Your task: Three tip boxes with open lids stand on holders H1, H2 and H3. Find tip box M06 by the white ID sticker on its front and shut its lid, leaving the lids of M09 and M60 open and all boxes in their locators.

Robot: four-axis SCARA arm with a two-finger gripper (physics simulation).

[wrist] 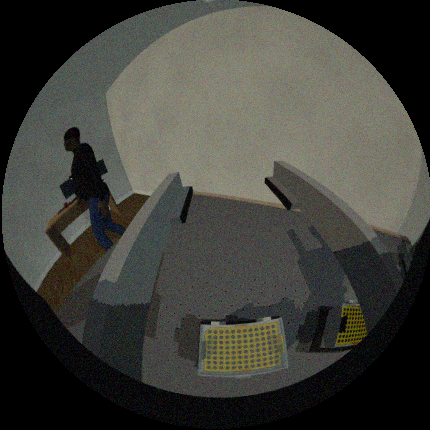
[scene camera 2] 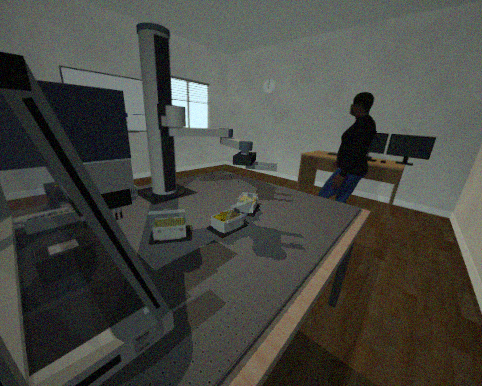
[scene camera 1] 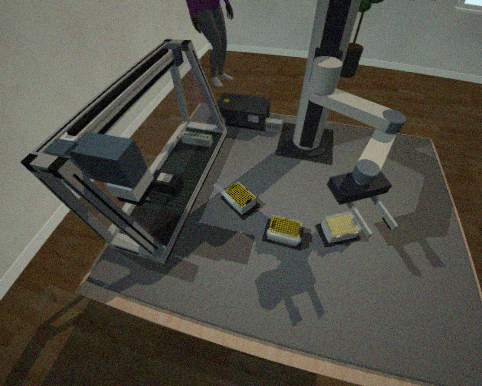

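Seen in the pictures: gripper, fingertip midpoint: [wrist: 227,174] [scene camera 2: 276,167] [scene camera 1: 383,231]; arm's base, origin of the base link: [scene camera 2: 165,193] [scene camera 1: 305,143].
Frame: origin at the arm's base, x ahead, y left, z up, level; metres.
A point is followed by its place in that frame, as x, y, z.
My gripper [scene camera 1: 381,230] @[0.658, 0.250, 0.261] [scene camera 2: 272,166] @[0.658, 0.250, 0.261] [wrist: 227,174] @[0.658, 0.250, 0.261] is shut and empty, its two long fingers parallel with a gap between. It hangs above the table, right of the rightmost tip box in scene view 1. That rightmost tip box [scene camera 1: 341,227] @[0.563, 0.178, 0.090] [scene camera 2: 247,204] [wrist: 243,348] @[0.544, 0.185, 0.090] looks pale yellow under a translucent lid that seems lowered over it; its exact angle is unclear. The middle tip box [scene camera 1: 284,230] @[0.619, -0.033, 0.070] [scene camera 2: 228,222] [wrist: 353,326] @[0.602, -0.018, 0.069] shows bright yellow tips, its lid upright at one side. The left tip box [scene camera 1: 240,197] [scene camera 2: 169,231] also has its lid raised. ID stickers are unreadable.
A framed gantry machine [scene camera 1: 117,70] [scene camera 2: 82,170] @[0.850, -0.552, 0.394] stands on the left of the table. The SCARA column [scene camera 1: 310,117] @[0.077, -0.011, 0.223] [scene camera 2: 159,120] @[0.094, -0.050, 0.452] stands at the back. A dark box [scene camera 1: 244,109] @[-0.054, -0.372, 0.128] is beside it. People stand beyond the table, one near a desk [scene camera 2: 320,157].
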